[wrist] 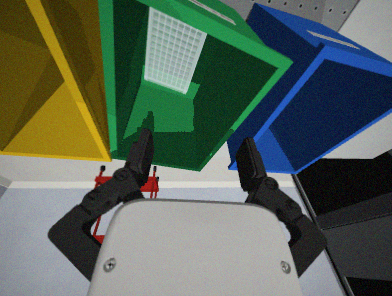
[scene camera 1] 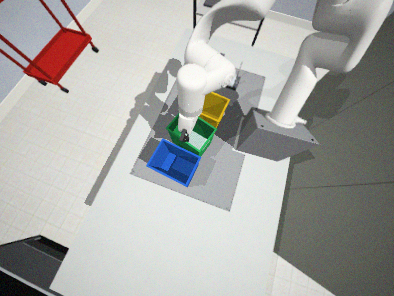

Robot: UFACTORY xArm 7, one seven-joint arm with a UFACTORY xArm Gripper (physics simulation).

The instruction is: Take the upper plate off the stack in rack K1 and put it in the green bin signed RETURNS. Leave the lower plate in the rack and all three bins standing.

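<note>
There's a yellow bin (wrist: 60,102) here, and a green bin (scene camera 1: 202,128), and you get the green bin (wrist: 235,70) in the wrist view too. A blue bin (scene camera 1: 170,160) is here as well, and the wrist view also shows the blue bin (wrist: 328,95). My own gripper (wrist: 197,142) is in the picture too.
</note>
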